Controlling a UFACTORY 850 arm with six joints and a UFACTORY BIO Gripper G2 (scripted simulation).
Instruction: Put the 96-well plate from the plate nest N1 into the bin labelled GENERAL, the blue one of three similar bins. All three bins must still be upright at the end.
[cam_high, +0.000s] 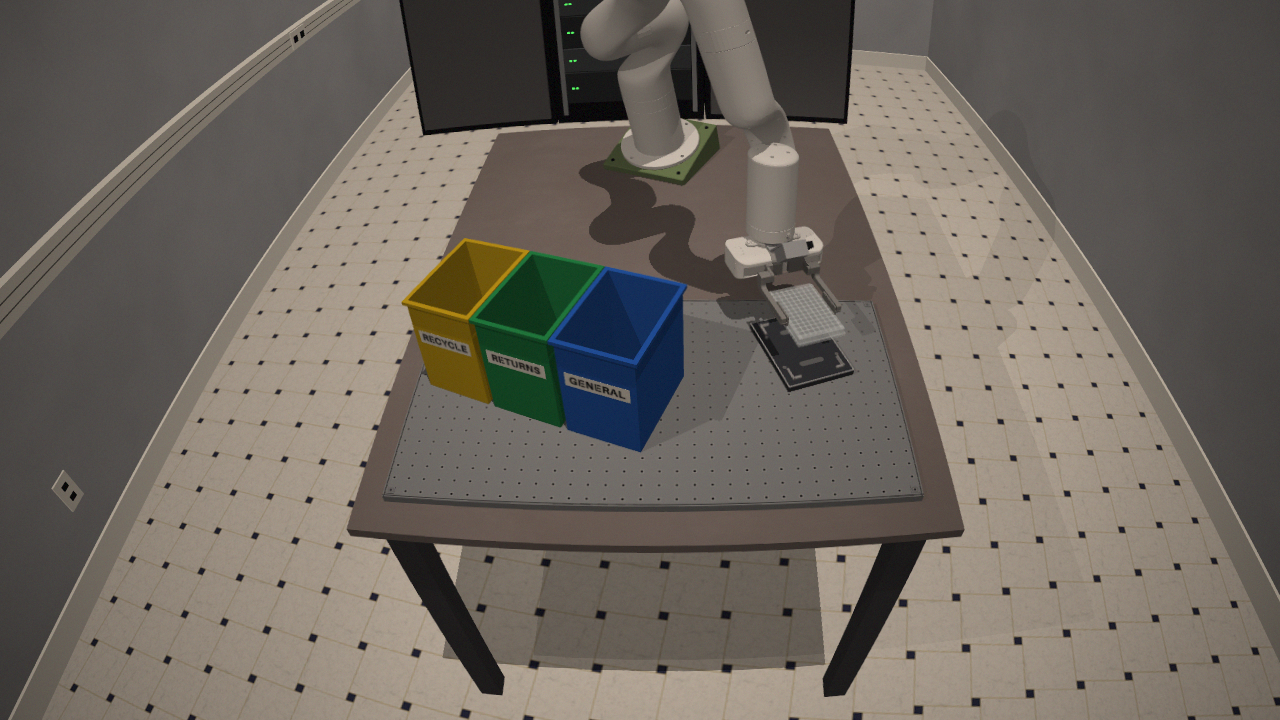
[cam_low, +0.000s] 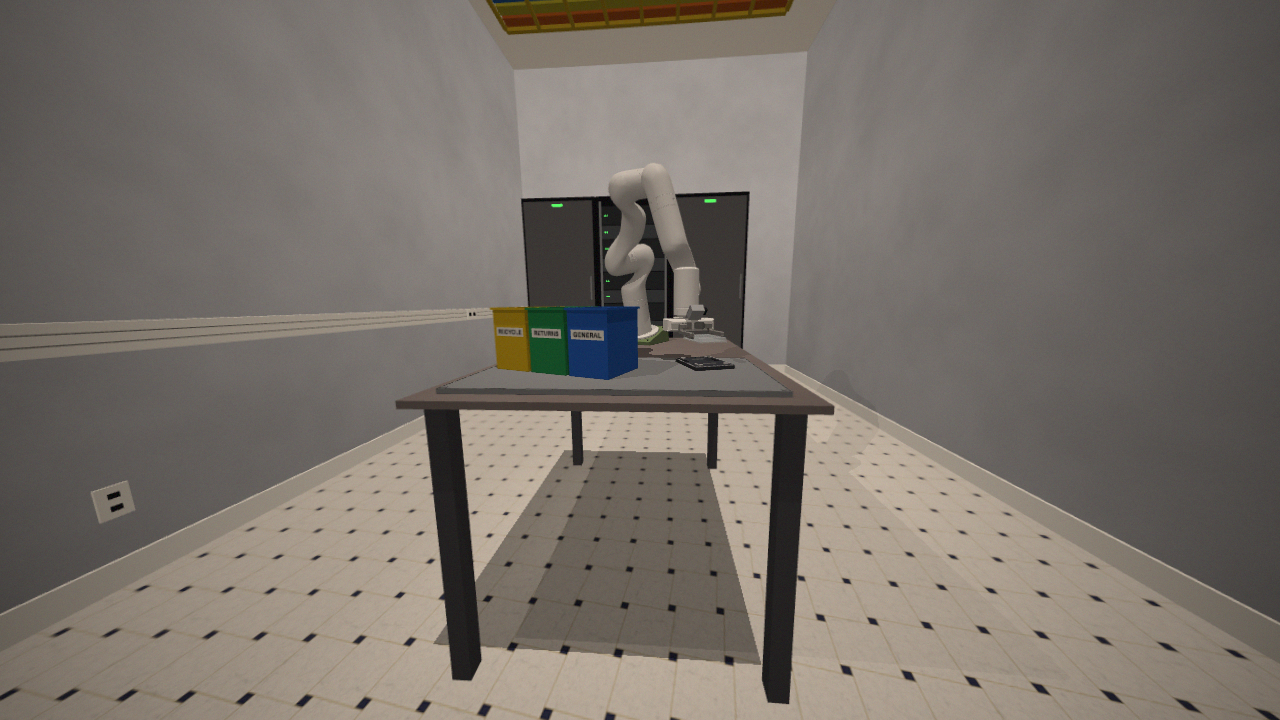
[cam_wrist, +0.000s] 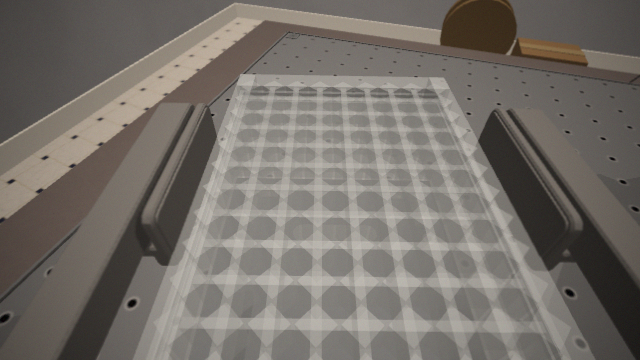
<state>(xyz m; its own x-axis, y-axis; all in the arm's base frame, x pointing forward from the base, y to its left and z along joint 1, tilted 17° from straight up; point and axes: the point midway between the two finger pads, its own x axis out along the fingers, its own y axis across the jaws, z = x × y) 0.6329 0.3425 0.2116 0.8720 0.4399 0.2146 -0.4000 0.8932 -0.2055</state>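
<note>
Right now the black plate nest N1 is 90 mm below my hand. Also, from my hand: clear 96-well plate (10 mm below); then blue bin labelled GENERAL (270 mm to the right, 140 mm ahead); then green returns bin (400 mm to the right, 110 mm ahead).
</note>
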